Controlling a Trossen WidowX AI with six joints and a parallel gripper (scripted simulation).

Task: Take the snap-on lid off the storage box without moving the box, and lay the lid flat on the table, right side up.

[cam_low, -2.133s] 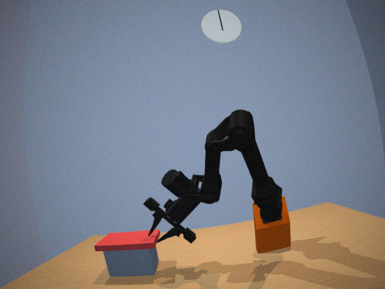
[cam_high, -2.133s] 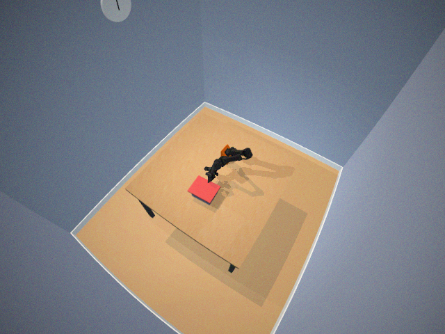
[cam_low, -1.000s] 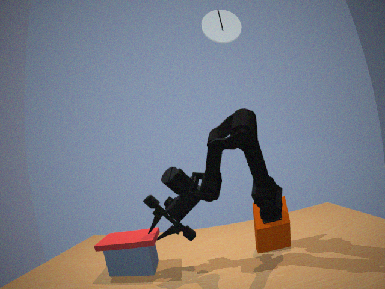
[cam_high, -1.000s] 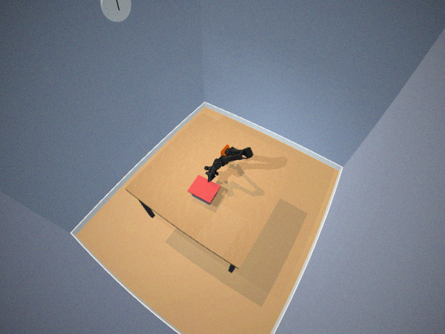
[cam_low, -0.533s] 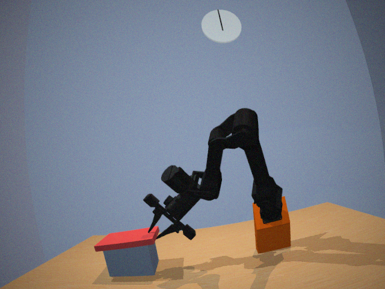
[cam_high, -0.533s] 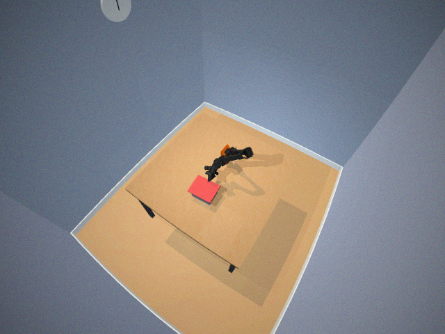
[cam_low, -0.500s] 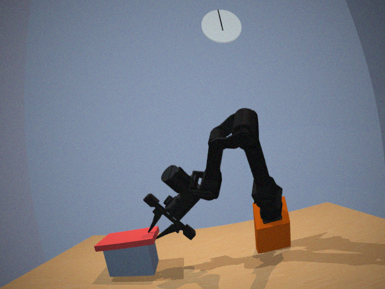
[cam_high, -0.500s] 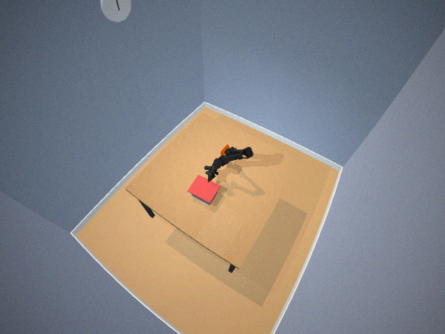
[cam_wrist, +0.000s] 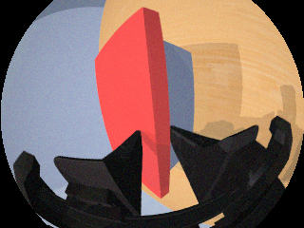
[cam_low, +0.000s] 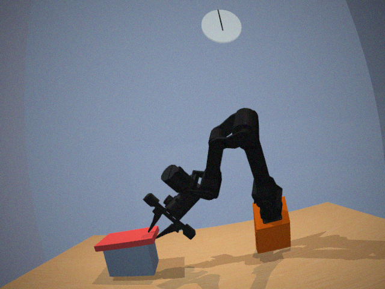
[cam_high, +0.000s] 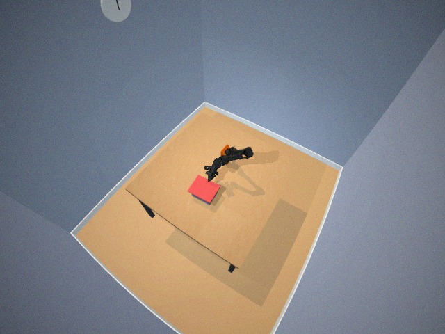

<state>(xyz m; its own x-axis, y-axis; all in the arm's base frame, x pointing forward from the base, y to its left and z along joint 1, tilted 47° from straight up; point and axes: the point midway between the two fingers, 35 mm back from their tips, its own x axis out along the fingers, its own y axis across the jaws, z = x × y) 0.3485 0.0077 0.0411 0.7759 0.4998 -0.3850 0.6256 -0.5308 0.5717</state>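
The red lid lies 80 mm ahead of my gripper tip. From my gripper tip the other things lie so: storage box 80 mm ahead, 10 mm to the left, 60 mm below.
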